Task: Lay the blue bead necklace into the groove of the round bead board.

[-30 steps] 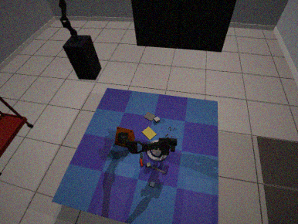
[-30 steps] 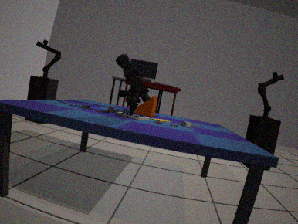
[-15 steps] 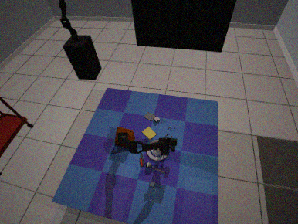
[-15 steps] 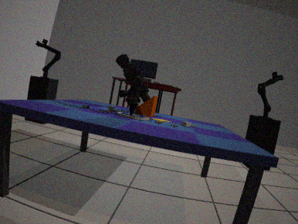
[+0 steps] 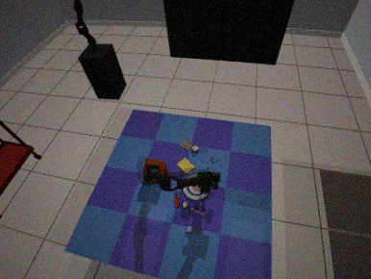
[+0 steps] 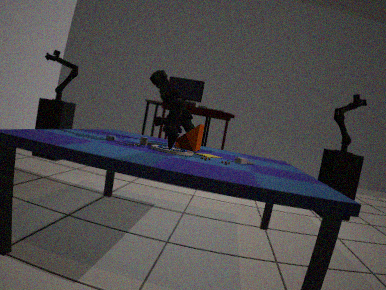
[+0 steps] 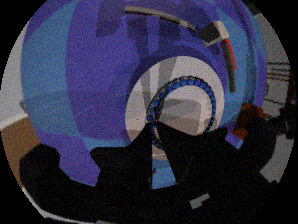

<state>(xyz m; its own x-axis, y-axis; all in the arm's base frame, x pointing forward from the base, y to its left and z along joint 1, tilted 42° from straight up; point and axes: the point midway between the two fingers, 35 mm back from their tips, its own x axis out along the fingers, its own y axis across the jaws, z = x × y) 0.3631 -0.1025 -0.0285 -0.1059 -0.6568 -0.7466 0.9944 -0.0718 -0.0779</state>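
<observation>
Now: the round white bead board 60 mm behind my gripper tip, 10 mm to the left of it and 10 mm below it. From my gripper tip the other things lie so: red-handled tool: 190 mm behind, 110 mm to the right, 10 mm below; then yellow card: 170 mm to the left, 170 mm behind, 10 mm below; then thin pale stick: 170 mm to the right, 30 mm behind, 10 mm below.
</observation>
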